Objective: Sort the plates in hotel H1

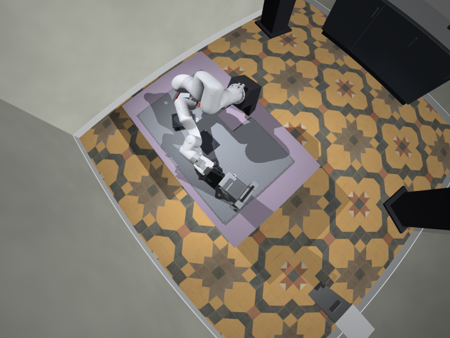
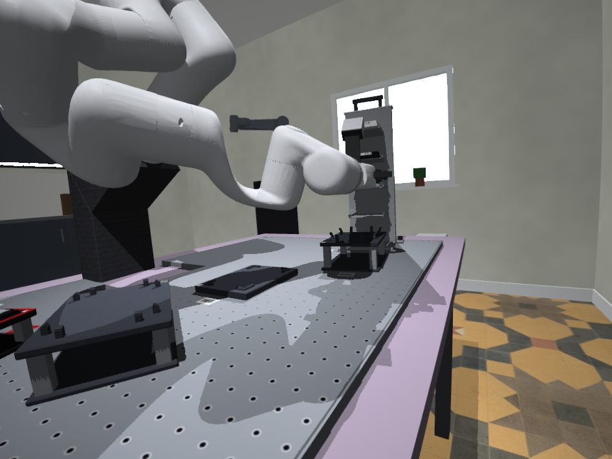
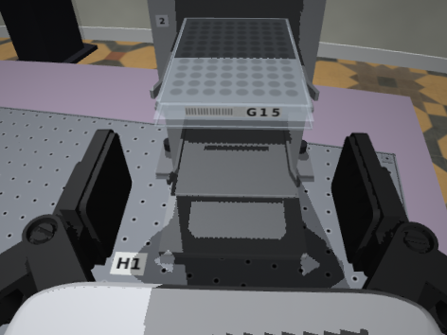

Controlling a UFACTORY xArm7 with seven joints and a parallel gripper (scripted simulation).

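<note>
Right now the clear plate labelled G15 is 4 cm behind my hand, 11 cm to the left of it and 2 cm below it. From my hand the other things lie so: slot mark 2 (12 cm behind, 15 cm to the left, 1 cm below); H1 deck label (12 cm behind, 3 cm to the left, 20 cm below); black plate labelled G51 (4 cm behind, 11 cm to the left, 6 cm above).
</note>
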